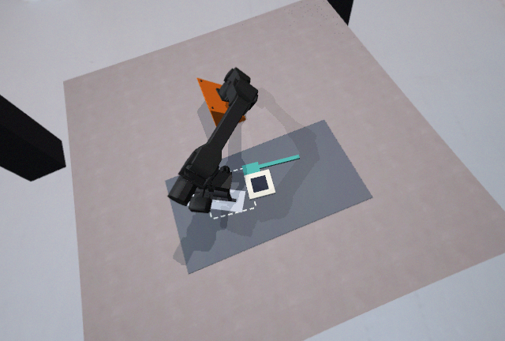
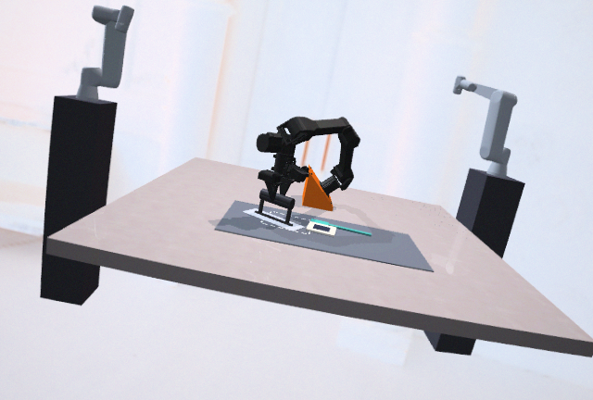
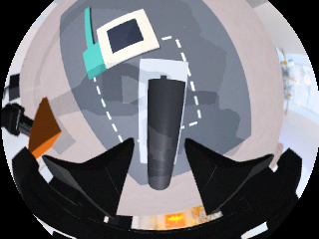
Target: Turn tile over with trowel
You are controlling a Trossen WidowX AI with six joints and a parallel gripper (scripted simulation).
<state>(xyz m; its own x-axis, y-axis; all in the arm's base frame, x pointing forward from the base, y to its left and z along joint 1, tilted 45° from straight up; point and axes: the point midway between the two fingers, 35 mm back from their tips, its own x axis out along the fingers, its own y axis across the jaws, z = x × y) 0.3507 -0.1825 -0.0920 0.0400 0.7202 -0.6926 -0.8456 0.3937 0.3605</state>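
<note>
The tile is 30 mm ahead of my gripper tip, 160 mm to the left of it and 60 mm below it. Round my gripper tip: teal trowel: 30 mm behind, 210 mm to the left, 60 mm below; grey mat: 50 mm ahead, 160 mm to the left, 90 mm below.
</note>
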